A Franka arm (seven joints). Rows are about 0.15 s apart.
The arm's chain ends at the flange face. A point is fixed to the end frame.
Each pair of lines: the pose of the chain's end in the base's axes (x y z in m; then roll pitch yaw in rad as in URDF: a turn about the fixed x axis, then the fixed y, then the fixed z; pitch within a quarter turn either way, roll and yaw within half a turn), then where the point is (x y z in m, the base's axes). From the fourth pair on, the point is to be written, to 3 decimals.
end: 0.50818 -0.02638 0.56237 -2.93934 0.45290 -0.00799
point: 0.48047 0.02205 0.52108
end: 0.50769 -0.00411 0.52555 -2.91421 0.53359 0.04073
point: 0.47499 0.04404 0.48772
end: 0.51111 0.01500 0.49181 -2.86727 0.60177 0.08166
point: 0.47513 0.06387 0.45811
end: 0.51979 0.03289 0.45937 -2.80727 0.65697 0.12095
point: 0.482 0.083 0.430
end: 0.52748 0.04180 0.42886 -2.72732 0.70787 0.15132
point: 0.489 0.094 0.405
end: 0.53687 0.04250 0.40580 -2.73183 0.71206 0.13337
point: 0.499 0.095 0.381
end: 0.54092 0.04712 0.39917 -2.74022 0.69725 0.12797
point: 0.503 0.100 0.374
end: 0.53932 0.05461 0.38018 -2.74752 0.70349 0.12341
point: 0.502 0.107 0.355
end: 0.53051 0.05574 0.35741 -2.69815 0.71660 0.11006
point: 0.495 0.111 0.335
